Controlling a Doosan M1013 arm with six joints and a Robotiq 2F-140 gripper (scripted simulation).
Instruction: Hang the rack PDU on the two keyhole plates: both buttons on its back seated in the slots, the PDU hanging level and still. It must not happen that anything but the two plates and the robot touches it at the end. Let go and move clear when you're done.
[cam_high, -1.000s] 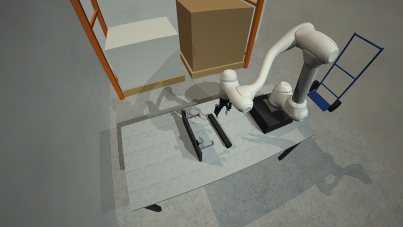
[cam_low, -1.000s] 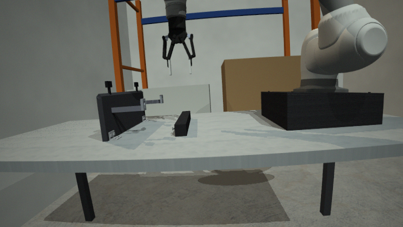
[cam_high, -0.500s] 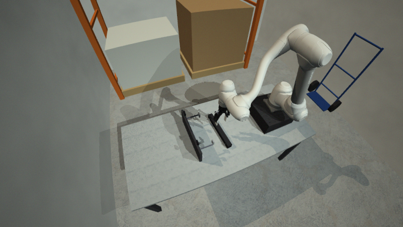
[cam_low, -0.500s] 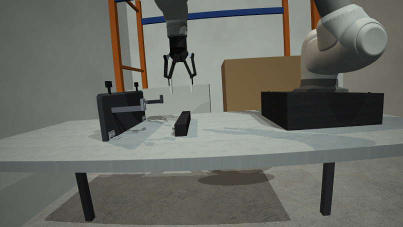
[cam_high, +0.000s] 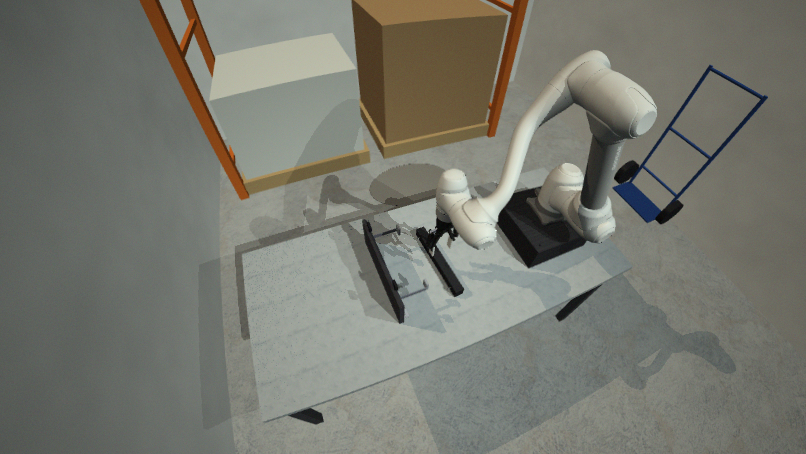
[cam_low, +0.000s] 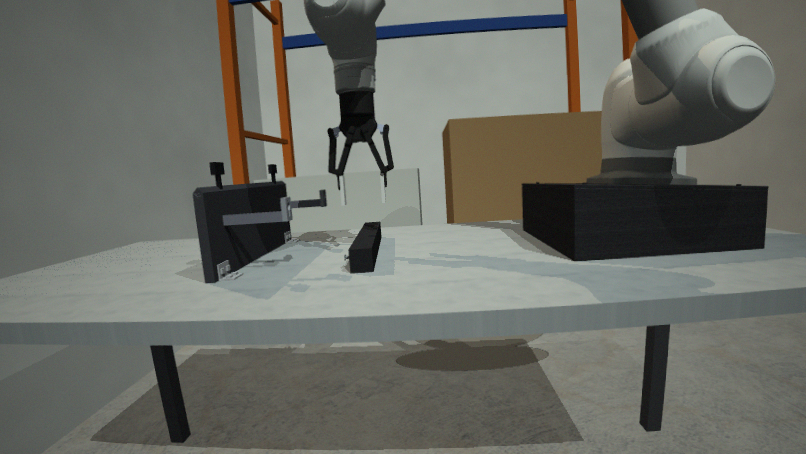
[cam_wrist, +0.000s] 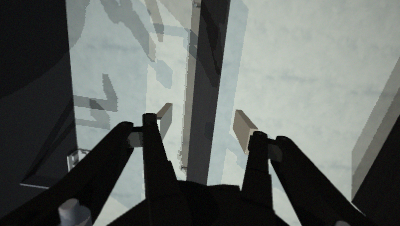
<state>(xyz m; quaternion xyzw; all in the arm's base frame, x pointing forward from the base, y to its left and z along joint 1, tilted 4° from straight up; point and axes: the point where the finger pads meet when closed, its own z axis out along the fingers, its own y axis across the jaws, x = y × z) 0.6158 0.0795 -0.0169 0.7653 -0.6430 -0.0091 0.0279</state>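
Now: hand 110 mm above the rack PDU and 10 mm short of it. From my hand the other things lie so: mounting board: 270 mm ahead, 50 mm below, 20 mm to the left.
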